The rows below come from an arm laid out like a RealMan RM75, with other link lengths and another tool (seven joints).
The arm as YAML. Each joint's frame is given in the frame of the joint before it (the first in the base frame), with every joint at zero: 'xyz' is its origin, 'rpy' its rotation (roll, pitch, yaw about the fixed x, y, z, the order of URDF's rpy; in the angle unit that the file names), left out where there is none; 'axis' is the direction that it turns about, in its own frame. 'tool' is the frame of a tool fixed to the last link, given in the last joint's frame.
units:
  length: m
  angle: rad
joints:
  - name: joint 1
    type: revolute
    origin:
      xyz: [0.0, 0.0, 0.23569]
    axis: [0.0, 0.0, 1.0]
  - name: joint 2
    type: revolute
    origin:
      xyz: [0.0, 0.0, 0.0]
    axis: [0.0, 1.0, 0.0]
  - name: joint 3
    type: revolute
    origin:
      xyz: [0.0, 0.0, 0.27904]
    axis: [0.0, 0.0, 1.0]
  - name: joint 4
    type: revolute
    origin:
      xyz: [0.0, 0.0, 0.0]
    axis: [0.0, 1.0, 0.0]
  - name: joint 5
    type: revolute
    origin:
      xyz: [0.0, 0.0, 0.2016]
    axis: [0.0, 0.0, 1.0]
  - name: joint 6
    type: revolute
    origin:
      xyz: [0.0, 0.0, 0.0]
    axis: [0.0, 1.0, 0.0]
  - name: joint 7
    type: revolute
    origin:
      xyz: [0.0, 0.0, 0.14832]
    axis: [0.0, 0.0, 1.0]
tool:
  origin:
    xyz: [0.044, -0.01, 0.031]
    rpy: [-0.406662, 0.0, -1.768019]
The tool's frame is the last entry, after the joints.
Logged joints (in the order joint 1, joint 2, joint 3, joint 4, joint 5, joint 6, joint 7), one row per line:
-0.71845, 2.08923, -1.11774, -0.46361, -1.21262, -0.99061, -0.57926
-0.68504, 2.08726, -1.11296, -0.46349, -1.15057, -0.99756, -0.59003
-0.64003, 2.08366, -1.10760, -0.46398, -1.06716, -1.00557, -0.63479
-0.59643, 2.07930, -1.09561, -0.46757, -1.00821, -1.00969, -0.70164
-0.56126, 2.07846, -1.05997, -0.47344, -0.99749, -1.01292, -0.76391
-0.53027, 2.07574, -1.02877, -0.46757, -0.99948, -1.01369, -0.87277
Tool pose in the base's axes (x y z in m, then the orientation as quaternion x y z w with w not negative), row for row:
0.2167, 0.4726, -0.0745, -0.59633, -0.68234, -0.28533, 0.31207
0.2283, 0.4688, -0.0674, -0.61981, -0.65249, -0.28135, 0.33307
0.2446, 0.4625, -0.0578, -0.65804, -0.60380, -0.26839, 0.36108
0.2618, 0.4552, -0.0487, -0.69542, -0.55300, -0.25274, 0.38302
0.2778, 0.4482, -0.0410, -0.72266, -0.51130, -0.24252, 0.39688
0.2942, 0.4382, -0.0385, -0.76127, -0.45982, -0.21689, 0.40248
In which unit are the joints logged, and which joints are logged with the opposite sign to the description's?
The joints are logged in radians. Opposite sign: joint 1, joint 7.
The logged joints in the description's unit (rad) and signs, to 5 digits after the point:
0.71845, 2.08923, -1.11774, -0.46361, -1.21262, -0.99061, 0.57926
0.68504, 2.08726, -1.11296, -0.46349, -1.15057, -0.99756, 0.59003
0.64003, 2.08366, -1.10760, -0.46398, -1.06716, -1.00557, 0.63479
0.59643, 2.07930, -1.09561, -0.46757, -1.00821, -1.00969, 0.70164
0.56126, 2.07846, -1.05997, -0.47344, -0.99749, -1.01292, 0.76391
0.53027, 2.07574, -1.02877, -0.46757, -0.99948, -1.01369, 0.87277

